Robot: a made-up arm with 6 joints.
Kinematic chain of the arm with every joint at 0, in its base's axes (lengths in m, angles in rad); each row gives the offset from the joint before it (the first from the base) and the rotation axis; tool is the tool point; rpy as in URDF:
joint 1: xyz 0 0 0.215 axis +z
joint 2: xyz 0 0 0 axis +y
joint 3: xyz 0.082 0 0.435 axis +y
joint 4: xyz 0.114 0 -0.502 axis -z
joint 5: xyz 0 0 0 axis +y
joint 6: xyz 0.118 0 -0.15 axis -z
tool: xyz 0 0 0 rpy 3.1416 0 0
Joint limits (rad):
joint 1: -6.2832..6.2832
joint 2: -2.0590..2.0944
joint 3: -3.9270..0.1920
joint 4: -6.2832..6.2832
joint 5: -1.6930..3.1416
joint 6: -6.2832..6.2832
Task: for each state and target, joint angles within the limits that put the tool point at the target. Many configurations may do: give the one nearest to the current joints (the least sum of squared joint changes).
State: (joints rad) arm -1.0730 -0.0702 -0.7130 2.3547 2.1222 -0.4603
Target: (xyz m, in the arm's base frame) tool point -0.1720 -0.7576 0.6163
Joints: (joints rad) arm -1.9074 0.1528 -1.2468 2.6350 1.9153 -0.4603
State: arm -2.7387 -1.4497 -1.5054 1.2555 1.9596 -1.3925
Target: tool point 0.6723 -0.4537 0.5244
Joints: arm -3.5057 -1.9680 -1.7577 1.3677 2.0781 -1.3925
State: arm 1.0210 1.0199 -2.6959 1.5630 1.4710 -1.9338
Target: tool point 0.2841 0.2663 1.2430
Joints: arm 0.4673 0.3837 -3.1402 1.6367 1.2810 -1.9338
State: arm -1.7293 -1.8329 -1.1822 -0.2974 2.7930 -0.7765
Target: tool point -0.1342 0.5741 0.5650
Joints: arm -1.4822 -1.8994 -1.6830 -0.4820 2.5938 -0.7765
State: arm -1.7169 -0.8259 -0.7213 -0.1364 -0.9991 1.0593
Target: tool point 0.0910 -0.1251 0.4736
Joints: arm -1.4518 -1.1617 0.1393 -0.4502 -1.3335 1.0593
